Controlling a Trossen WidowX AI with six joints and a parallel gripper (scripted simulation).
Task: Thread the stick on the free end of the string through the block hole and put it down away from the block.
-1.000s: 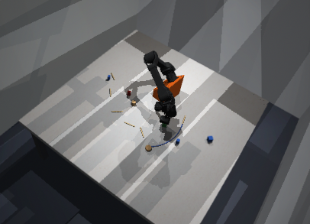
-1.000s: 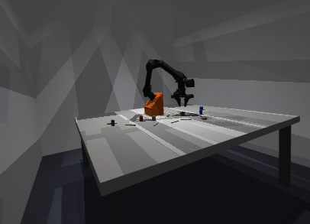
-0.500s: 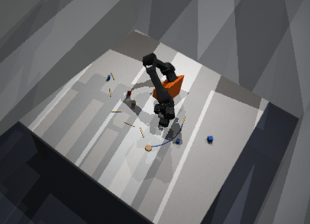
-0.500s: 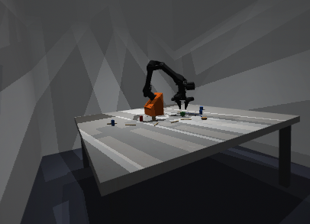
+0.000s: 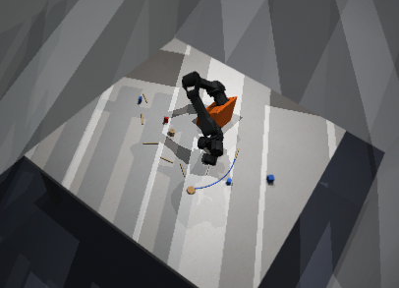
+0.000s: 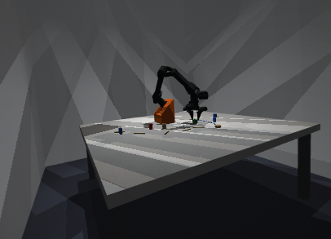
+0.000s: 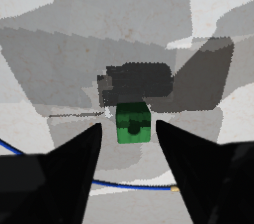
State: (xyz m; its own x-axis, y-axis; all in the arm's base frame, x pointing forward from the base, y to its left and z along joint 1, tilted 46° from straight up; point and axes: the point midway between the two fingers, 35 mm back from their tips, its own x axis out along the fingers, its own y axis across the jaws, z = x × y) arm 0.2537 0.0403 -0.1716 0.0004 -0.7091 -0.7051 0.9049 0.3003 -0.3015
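My gripper tip is 1 cm above the green block. Round my gripper tip: blue cylinder 4 cm ahead, 15 cm to the left, 1 cm below; then round wooden button 21 cm ahead, 4 cm to the left, 2 cm below; then thin wooden stick 12 cm behind, 7 cm to the left, 2 cm below.
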